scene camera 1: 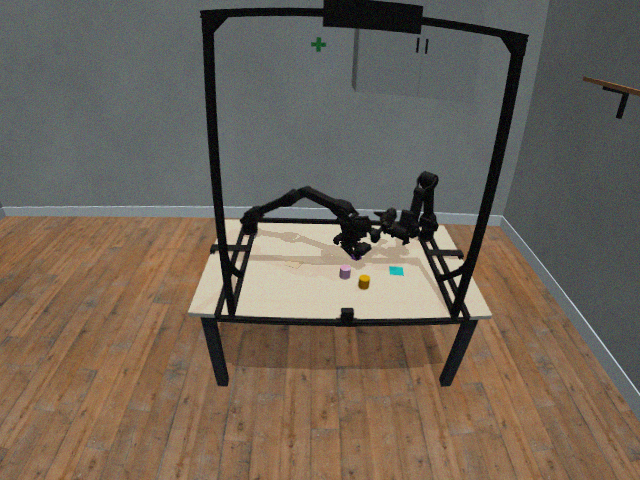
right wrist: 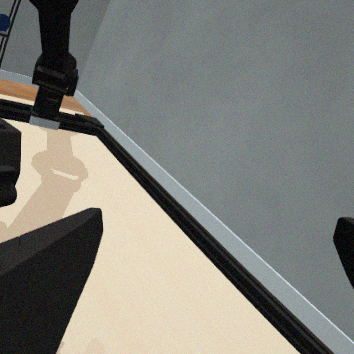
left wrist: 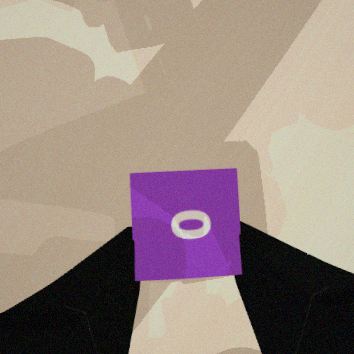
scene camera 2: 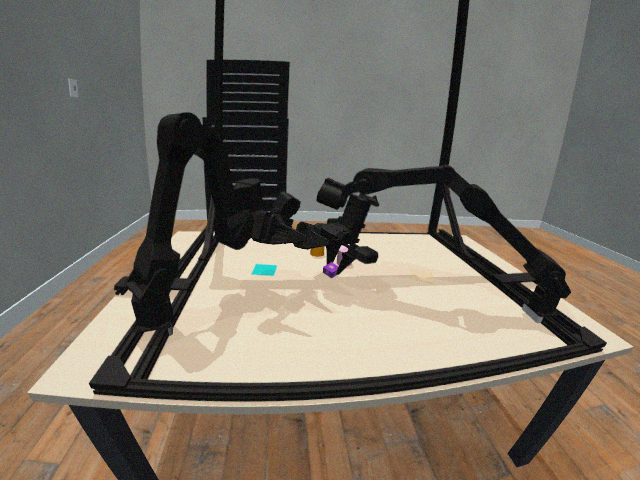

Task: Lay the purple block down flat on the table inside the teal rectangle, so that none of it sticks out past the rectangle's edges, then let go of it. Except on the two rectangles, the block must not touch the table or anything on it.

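Seen in the pictures: left gripper, fingertip midpoint: (scene camera 1: 355,258) (left wrist: 183,235) (scene camera 2: 332,271); right gripper, fingertip midpoint: (right wrist: 222,225) (scene camera 2: 318,241); left arm's base, origin of the base link: (scene camera 1: 250,231) (right wrist: 44,114) (scene camera 2: 541,309); right arm's base, origin of the base link: (scene camera 1: 426,238) (scene camera 2: 154,320).
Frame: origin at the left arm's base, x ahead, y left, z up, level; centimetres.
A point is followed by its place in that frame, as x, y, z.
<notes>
The purple block (scene camera 1: 355,257) (scene camera 2: 330,270) @(53.4, -15.5, 1.9) (left wrist: 155,250) @(51.8, -16.6, 2.1), with a white ring mark on one face, is between the fingers of my left gripper (scene camera 2: 337,262) @(52.6, -17.5, 0.6) (left wrist: 183,235) @(52.6, -17.5, 0.6), which is shut on it. It hangs above the table, left of the teal rectangle (scene camera 1: 396,271) @(71.4, -21.9, -1.8) in scene camera 1; its exact height is hard to tell. The teal rectangle (scene camera 2: 264,269) @(71.4, -21.4, -1.8) lies bare on the table and does not show in the wrist views. My right gripper (scene camera 1: 377,225) @(57.4, -4.3, 14.2) (right wrist: 222,225) @(57.4, -4.3, 14.2) is open and empty, raised, with its fingers pointing toward the left gripper.
A pink cylinder (scene camera 1: 344,272) @(48.0, -30.2, 1.7) (scene camera 2: 342,254) and an orange cylinder (scene camera 1: 363,282) @(55.9, -36.3, 1.9) (scene camera 2: 317,252) @(56.4, -31.9, -0.5) stand on the table near the held block. A pale yellow rectangle (scene camera 1: 294,265) @(25.8, -23.0, -1.8) (scene camera 2: 423,277) @(25.6, -19.8, -1.8) lies farther off on the left arm's side. The two grippers are close together. A black frame (scene camera 2: 289,391) @(61.5, 20.7, 0.1) edges the table.
</notes>
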